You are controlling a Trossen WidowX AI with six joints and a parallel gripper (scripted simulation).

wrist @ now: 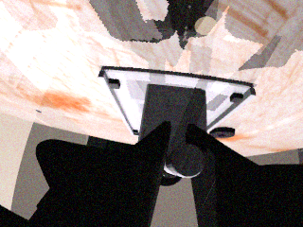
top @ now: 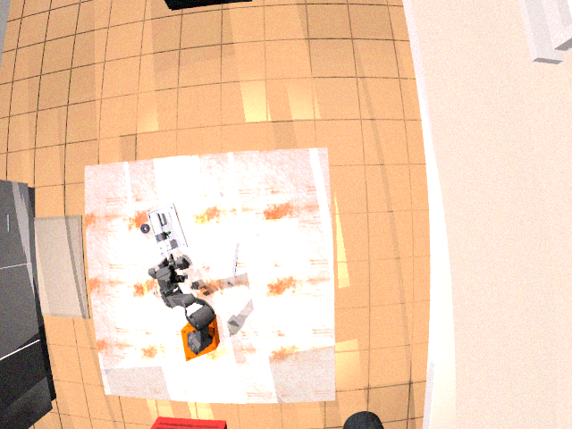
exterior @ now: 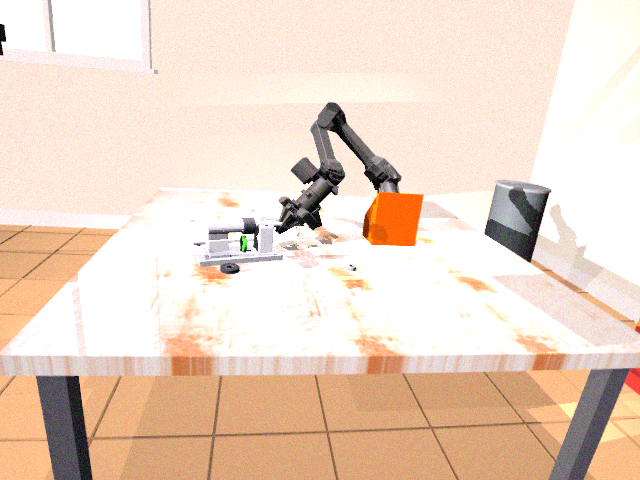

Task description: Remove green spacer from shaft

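My gripper tip is now 90 mm short of the green spacer, 40 mm to the right of it and 30 mm above it. Also, from my gripper tip: black ring (120 mm ahead, 160 mm to the left, 50 mm below).
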